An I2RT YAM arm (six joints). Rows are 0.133 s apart.
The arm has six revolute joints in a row. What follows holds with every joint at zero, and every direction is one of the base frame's.
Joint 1 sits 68 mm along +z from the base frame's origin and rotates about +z.
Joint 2 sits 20 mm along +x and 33.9 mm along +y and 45.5 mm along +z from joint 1 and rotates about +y.
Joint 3 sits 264 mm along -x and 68.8 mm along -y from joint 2 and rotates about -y.
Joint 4 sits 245 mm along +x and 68.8 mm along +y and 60 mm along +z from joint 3 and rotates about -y.
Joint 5 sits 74 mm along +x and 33.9 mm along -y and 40.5 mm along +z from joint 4 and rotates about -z.
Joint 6 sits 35.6 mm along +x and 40.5 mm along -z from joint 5 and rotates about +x.
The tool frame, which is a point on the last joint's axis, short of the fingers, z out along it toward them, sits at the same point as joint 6; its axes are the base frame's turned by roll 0, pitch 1.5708 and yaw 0 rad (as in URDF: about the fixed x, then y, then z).
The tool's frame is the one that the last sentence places.
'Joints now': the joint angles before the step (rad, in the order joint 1, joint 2, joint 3, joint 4, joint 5, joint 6). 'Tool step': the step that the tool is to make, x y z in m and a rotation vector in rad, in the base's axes. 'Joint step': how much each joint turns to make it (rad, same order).
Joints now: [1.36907 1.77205 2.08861 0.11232 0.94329 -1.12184]
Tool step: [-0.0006 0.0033 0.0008 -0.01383 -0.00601 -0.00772]
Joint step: [0.00369 0.01637 0.02262 -0.00109 0.00676 -0.02159]
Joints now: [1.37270 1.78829 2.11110 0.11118 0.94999 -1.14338]
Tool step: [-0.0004 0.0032 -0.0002 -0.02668 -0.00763 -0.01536]
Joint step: [0.00332 0.01451 0.01713 0.00015 0.01159 -0.03360]
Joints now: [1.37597 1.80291 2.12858 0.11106 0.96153 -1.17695]
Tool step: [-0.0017 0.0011 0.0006 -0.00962 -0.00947 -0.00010]
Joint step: [0.00494 0.00389 0.00386 0.00991 -0.00020 -0.02135]
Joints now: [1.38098 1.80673 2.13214 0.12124 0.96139 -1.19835]
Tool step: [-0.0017 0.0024 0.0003 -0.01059 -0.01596 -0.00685]
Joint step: [0.00575 0.00882 0.00378 0.02837 0.00349 -0.03748]
